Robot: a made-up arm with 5 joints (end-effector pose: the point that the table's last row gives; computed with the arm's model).
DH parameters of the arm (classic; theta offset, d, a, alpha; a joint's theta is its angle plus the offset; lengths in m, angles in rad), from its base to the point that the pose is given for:
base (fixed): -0.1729 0 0.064 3.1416
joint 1: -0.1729 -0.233 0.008 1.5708
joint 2: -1.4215 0 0.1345 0
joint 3: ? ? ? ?
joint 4: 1.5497 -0.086 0 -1.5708
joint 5: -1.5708 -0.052 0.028 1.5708
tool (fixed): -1.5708 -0.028 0 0
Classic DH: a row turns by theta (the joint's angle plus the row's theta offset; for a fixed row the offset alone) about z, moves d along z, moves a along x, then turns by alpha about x.
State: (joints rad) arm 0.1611 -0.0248 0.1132 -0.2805 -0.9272
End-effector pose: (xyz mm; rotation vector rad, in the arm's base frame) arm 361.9 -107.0 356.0 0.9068 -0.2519 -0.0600
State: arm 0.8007 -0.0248 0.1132 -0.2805 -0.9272
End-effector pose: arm 245.5 -266.4 356.0 0.7969 -0.5344 -0.6508
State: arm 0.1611 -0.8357 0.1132 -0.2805 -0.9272
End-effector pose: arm 181.0 -77.6 536.9 0.7644 -0.9874 0.3244
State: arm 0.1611 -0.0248 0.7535 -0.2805 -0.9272
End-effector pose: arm 299.8 -96.9 187.4 0.9453 0.3421 -0.3550
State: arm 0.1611 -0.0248 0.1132 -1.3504 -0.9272
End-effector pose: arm 322.9 -100.7 391.8 0.6961 -1.2170 0.4492
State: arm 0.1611 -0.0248 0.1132 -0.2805 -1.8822
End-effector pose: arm 352.9 -126.9 385.1 1.8556 -0.2817 0.0700
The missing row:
joint 3: 1.4426 0 0.2371 0
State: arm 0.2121 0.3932 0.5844 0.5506 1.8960
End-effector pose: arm 223.7 -169.9 96.1 -1.3195 1.1314 1.2556
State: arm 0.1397 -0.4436 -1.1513 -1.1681 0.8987
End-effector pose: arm -14.4 -91.5 654.6 -0.4141 -2.5341 -1.2642
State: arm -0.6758 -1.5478 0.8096 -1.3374 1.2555
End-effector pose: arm 174.8 -54.6 474.5 -0.1192 -1.7866 -0.8050
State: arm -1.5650 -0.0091 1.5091 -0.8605 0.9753
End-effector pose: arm 156.8 45.5 67.1 -1.2413 -0.2833 1.6893
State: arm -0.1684 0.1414 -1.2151 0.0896 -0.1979
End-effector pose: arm 280.0 -27.9 599.0 0.2642 -0.9644 0.2515
